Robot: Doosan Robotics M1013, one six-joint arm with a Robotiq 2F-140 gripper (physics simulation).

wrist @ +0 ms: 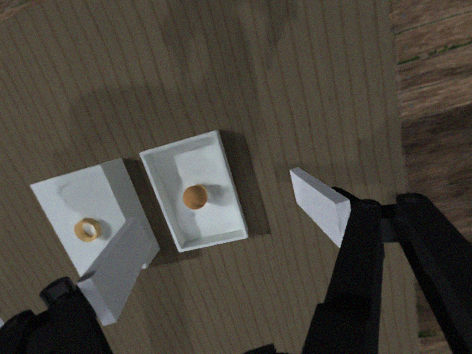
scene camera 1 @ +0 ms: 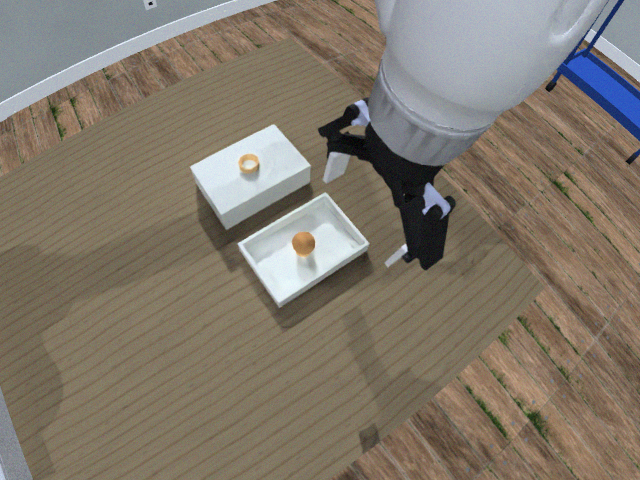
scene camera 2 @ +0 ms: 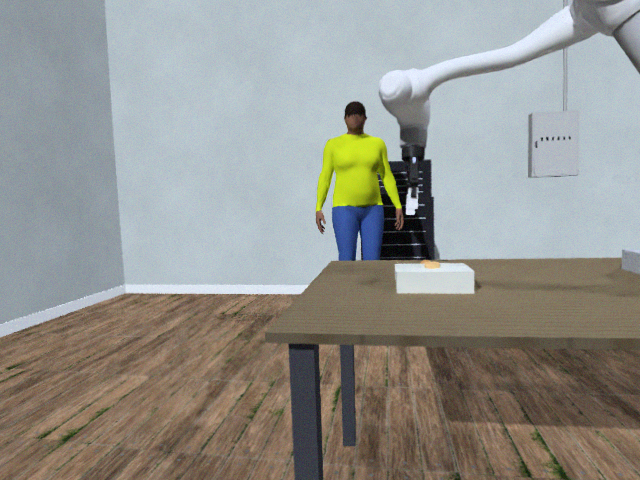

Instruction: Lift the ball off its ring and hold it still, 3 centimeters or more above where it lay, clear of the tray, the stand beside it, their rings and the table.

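Places are measured from the arm's base along level axes (x back, y down, z right), in metres.
Pixels of known places: gripper, fingertip midpoint: [wrist: 219, 208] [scene camera 1: 363, 216] [scene camera 2: 411, 212].
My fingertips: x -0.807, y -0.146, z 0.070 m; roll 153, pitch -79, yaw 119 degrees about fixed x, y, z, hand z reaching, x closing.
For each thing: its top centre in the pictures, then the offset to it from my fingertips. "*": a spot on its surface instead. Level surfaces: height alone.
- orange ball at its top centre: [wrist: 192, 202] [scene camera 1: 303, 237] dx +0.044, dy +0.147, dz -0.075 m
- white open tray at its top centre: [wrist: 195, 197] [scene camera 1: 303, 243] dx +0.044, dy +0.169, dz -0.075 m
- empty orange ring at a spot on its surface: [scene camera 1: 240, 168] [wrist: 93, 240] * dx +0.080, dy +0.133, dz -0.250 m
- wooden table at its surface level: dy +0.197 m
An orange ball [scene camera 1: 303, 243] [wrist: 195, 196] sits on its ring inside the white open tray [scene camera 1: 263, 281] [wrist: 232, 185]; the ring is mostly hidden under it. The white stand [scene camera 1: 268, 193] [scene camera 2: 434, 282] [wrist: 75, 192] beside the tray bears an empty orange ring [scene camera 1: 240, 168] [scene camera 2: 430, 264] [wrist: 78, 231] on its top. My gripper [scene camera 1: 361, 222] [scene camera 2: 411, 212] [wrist: 219, 208] is open and empty, pointing down. It hangs high above the table. In the wrist view the tray and ball show between the two fingers and a little ahead of them, and the left finger overlaps part of the stand.
The wooden table [scene camera 1: 155, 361] [scene camera 2: 542, 315] [wrist: 310, 100] carries the tray and stand, which are set apart by a narrow gap. A person in a yellow top [scene camera 2: 359, 170] stands behind the table, near a black rack. A blue cart [scene camera 1: 602, 90] stands on the floor beyond the table.
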